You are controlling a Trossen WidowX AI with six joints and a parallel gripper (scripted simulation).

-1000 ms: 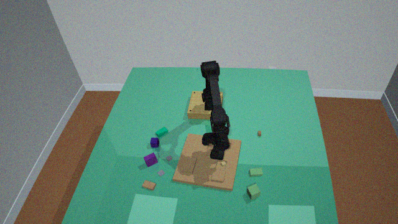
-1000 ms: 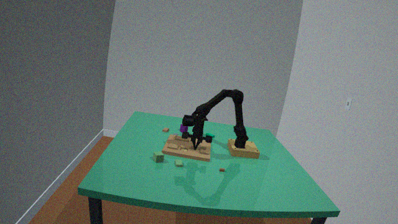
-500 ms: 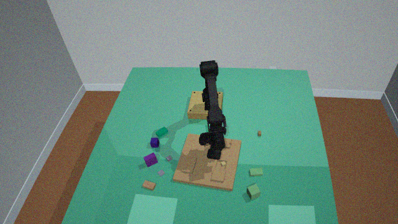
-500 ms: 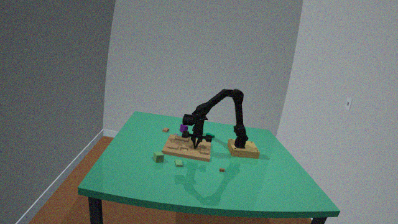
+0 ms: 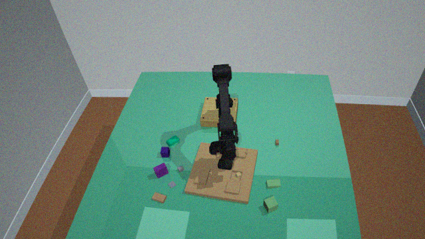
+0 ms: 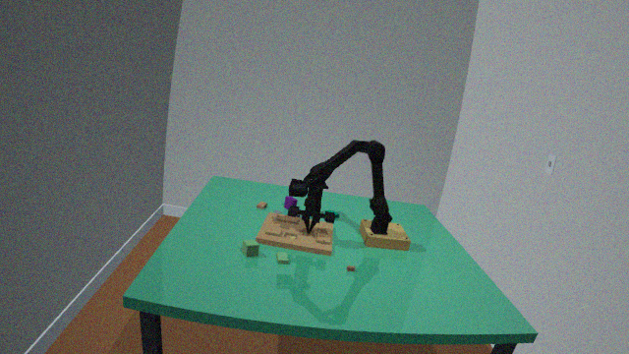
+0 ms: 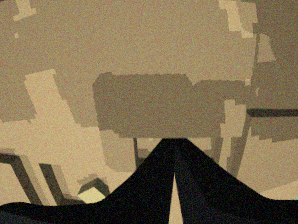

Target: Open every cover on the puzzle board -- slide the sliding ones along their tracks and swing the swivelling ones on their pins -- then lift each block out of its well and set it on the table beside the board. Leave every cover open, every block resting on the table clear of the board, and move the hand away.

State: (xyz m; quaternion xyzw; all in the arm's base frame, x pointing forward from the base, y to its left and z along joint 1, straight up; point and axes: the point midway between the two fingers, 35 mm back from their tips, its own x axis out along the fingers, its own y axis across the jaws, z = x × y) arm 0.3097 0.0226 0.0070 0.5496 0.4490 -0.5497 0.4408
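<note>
Right now the tan puzzle board is 4 cm to the right of my gripper tip and 4 cm ahead of it. From my gripper tip the other things lie so: teal block 30 cm to the right, 16 cm behind, 2 cm below; then orange block 32 cm to the right, 18 cm ahead, 2 cm below; then purple cube 33 cm to the right, 8 cm behind, 1 cm below.
</note>
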